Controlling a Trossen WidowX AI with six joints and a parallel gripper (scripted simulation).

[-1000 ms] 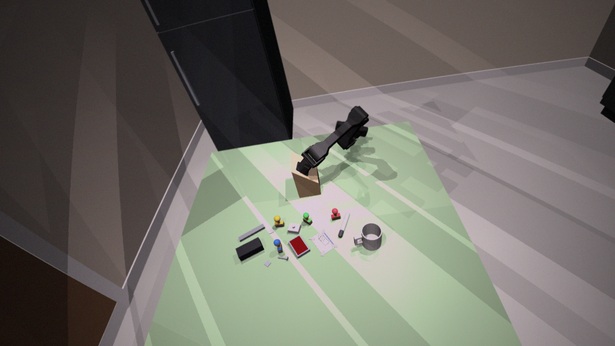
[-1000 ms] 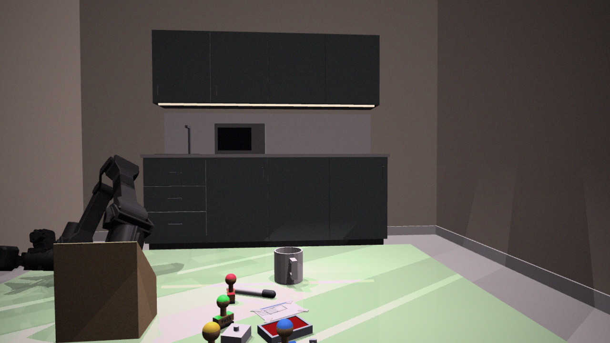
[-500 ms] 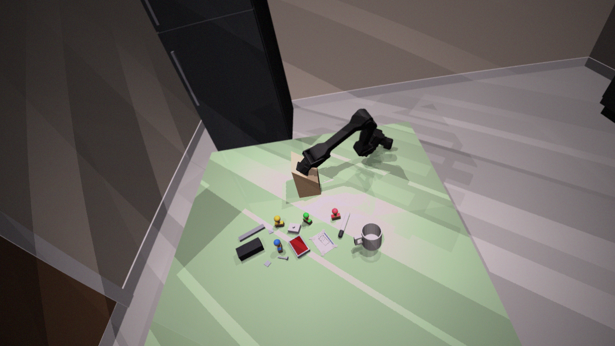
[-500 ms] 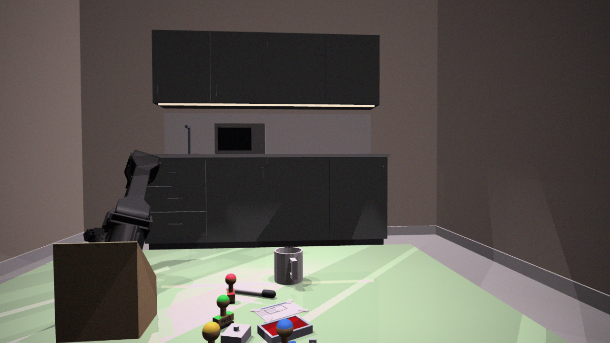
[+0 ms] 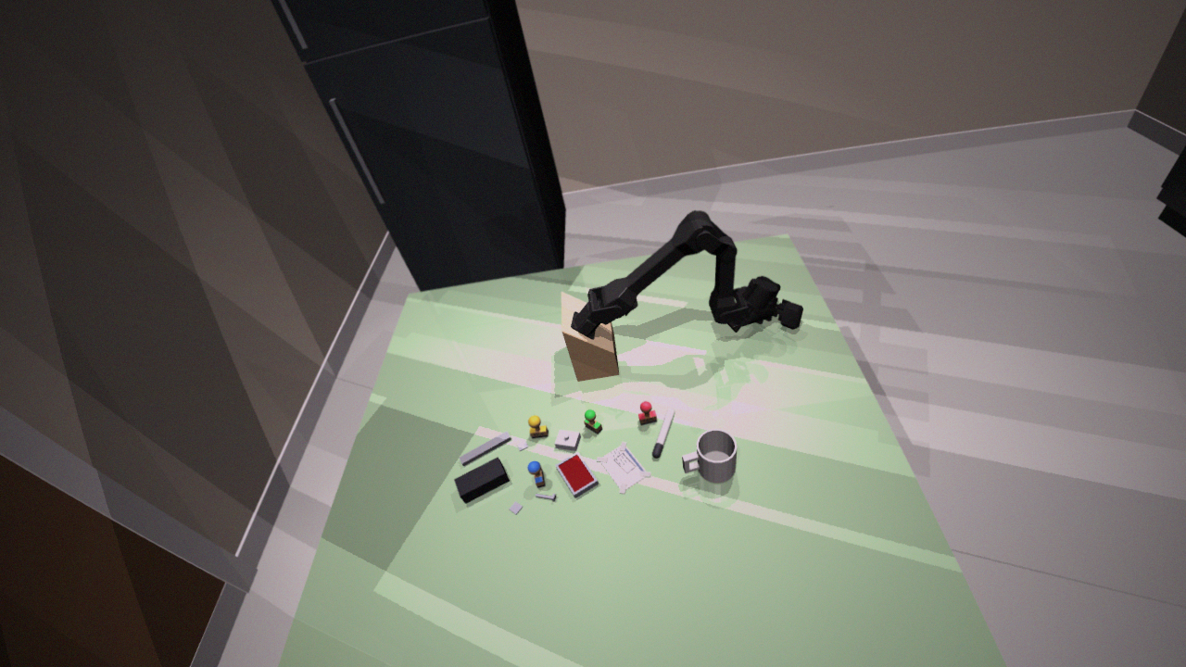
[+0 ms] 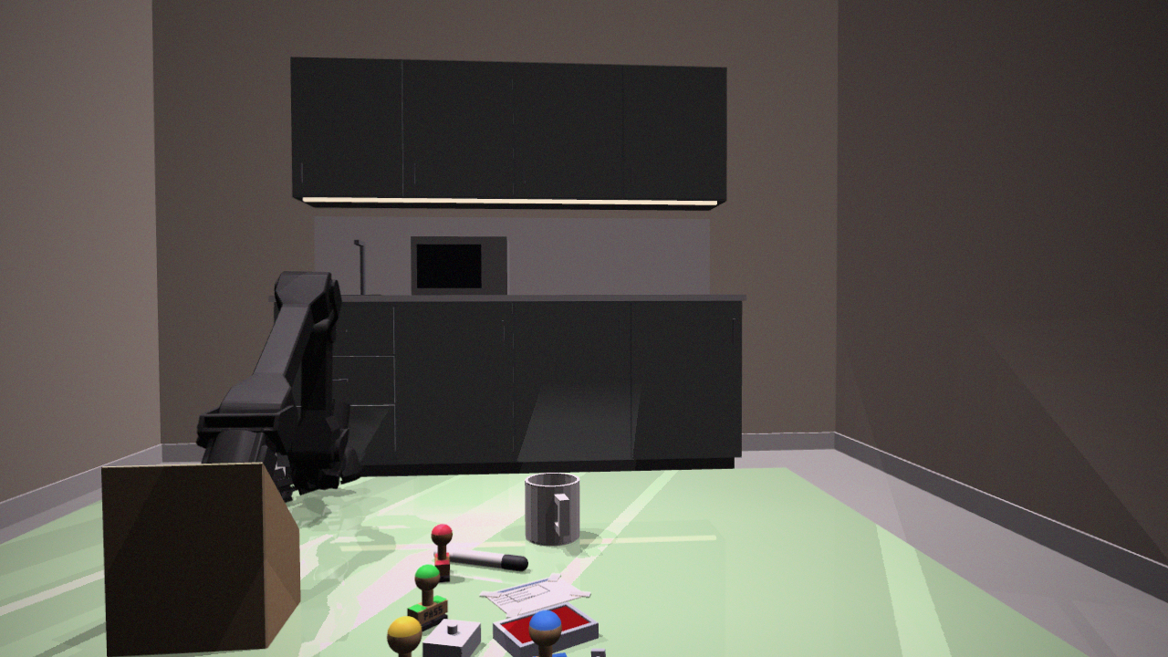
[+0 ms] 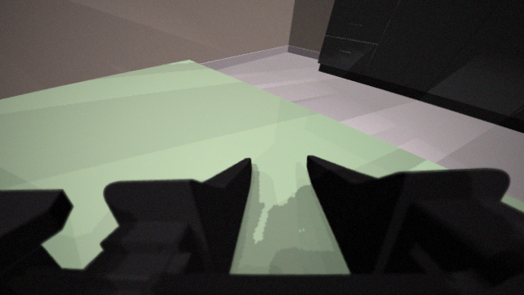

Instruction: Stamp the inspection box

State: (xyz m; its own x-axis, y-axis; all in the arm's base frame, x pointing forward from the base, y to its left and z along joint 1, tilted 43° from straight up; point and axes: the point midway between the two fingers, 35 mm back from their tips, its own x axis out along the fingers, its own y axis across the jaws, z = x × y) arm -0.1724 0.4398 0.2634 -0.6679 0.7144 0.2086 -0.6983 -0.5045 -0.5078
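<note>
The green-knobbed PASS stamp is 510 mm to the right of my gripper tip, 380 mm ahead of it and 10 mm above it. Round my gripper tip: mug: 500 mm ahead, 240 mm to the right, 30 mm above; then marker: 430 mm ahead, 350 mm to the right; then red-knobbed stamp: 380 mm to the right, 370 mm ahead, 10 mm above.
</note>
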